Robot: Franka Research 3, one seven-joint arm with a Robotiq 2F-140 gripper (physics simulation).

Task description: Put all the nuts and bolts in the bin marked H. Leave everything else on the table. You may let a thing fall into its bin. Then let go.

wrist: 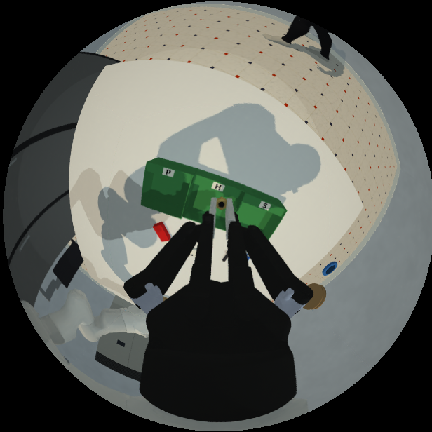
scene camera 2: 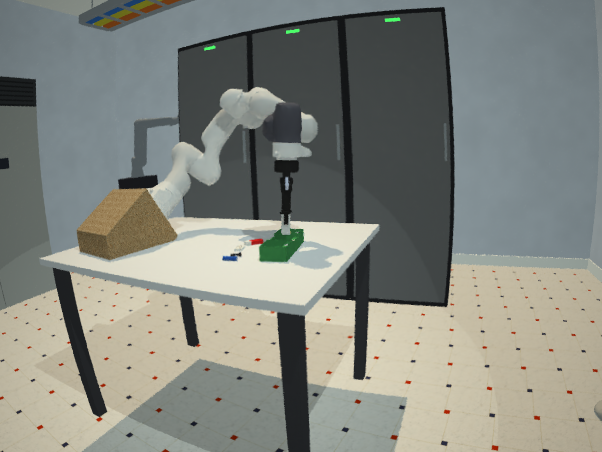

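Observation:
My gripper (scene camera 2: 285, 232) (wrist: 220, 205) is shut on a small brass nut (wrist: 221, 204) with a dark hole, held between the fingertips. The nut is over the middle compartment, marked H, of the green bin block (scene camera 2: 274, 254) (wrist: 167, 187). In the scene view the fingertips are at the height of the block's rim. The H label (wrist: 218, 186) shows just beyond the nut. A dark bolt-like piece (scene camera 2: 236, 255) (wrist: 225, 256) lies on the table beside the block; in the wrist view it shows between the fingers. Whether anything lies inside the H compartment is hard to tell.
The block's outer compartments carry the labels P (wrist: 168, 172) and S (wrist: 265, 205). A red piece (scene camera 2: 257, 241) (wrist: 161, 232), a blue piece (scene camera 2: 230, 258) and a small pale piece (scene camera 2: 239, 248) lie on the white table (scene camera 2: 200, 272) (wrist: 125, 100). A brown wedge-shaped block (scene camera 2: 125, 225) stands near the arm's base.

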